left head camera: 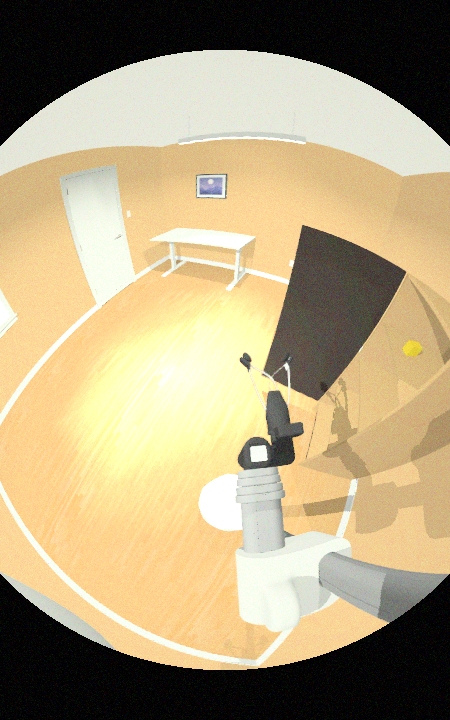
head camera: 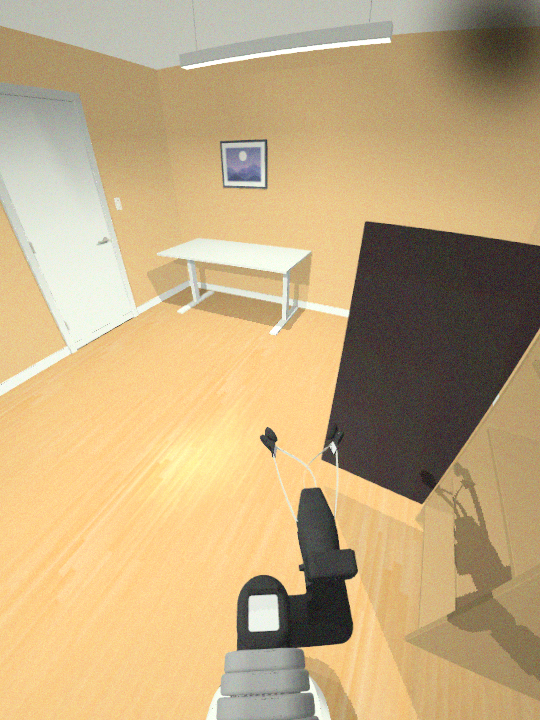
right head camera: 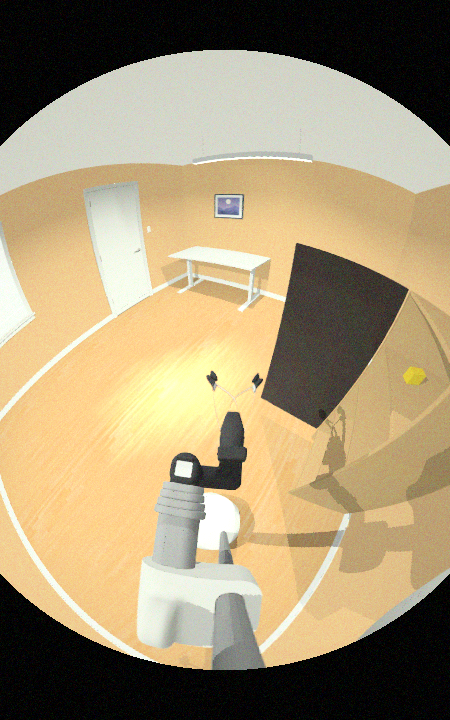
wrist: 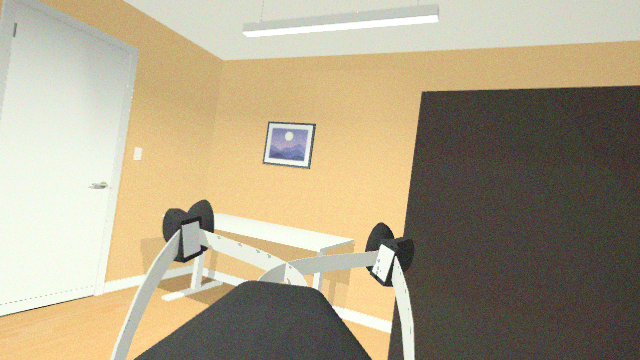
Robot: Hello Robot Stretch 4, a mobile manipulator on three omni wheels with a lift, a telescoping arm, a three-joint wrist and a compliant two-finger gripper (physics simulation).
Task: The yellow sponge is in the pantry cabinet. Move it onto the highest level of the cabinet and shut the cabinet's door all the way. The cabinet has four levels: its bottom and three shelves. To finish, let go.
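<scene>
From the head camera I can see my gripper [head camera: 300,427], a pantry cabinet door [head camera: 436,326] and a white table [head camera: 261,257], plus a white room door [head camera: 62,221] and a framed picture [head camera: 244,163]. The left head camera view gives me my gripper [left head camera: 265,352] again, with the pantry cabinet door [left head camera: 337,291] and the white table [left head camera: 226,239]. In the right head camera view there's the white table [right head camera: 243,260], the pantry cabinet door [right head camera: 336,312] and my gripper [right head camera: 234,372]. And the wrist view shows the pantry cabinet door [wrist: 516,207], my gripper [wrist: 292,231] and the white table [wrist: 310,240].
</scene>
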